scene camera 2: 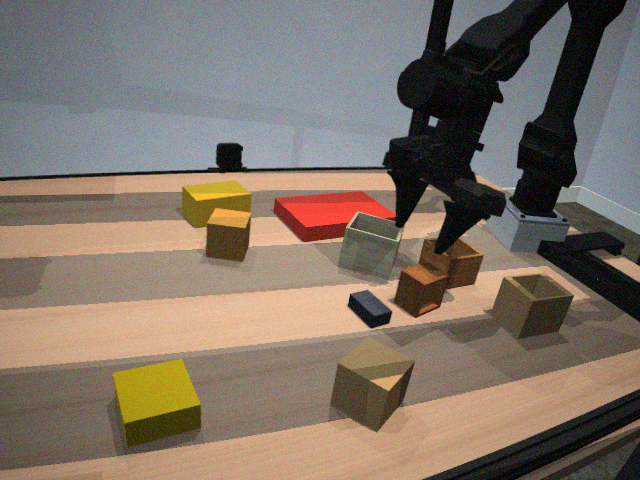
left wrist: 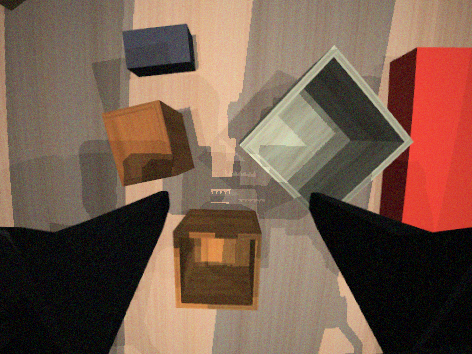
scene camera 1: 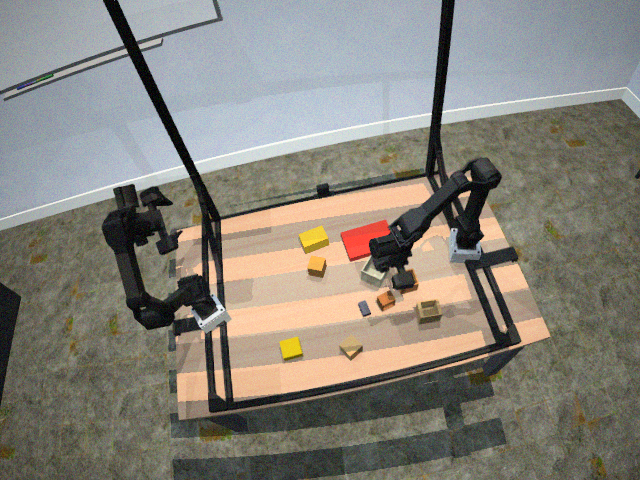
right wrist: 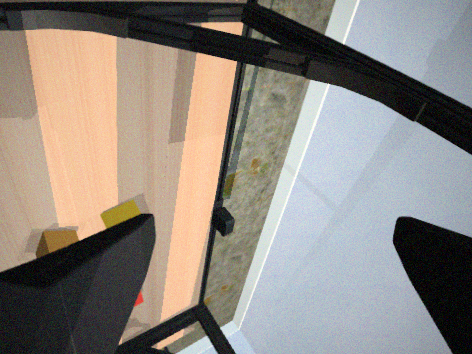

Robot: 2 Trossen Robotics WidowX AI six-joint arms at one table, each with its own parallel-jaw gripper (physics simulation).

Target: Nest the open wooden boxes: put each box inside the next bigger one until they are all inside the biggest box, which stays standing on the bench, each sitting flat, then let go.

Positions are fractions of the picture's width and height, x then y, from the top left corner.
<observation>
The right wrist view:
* my right gripper: 0.58, 0.65
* orange cube: 0.11, 0.68, on the table
</observation>
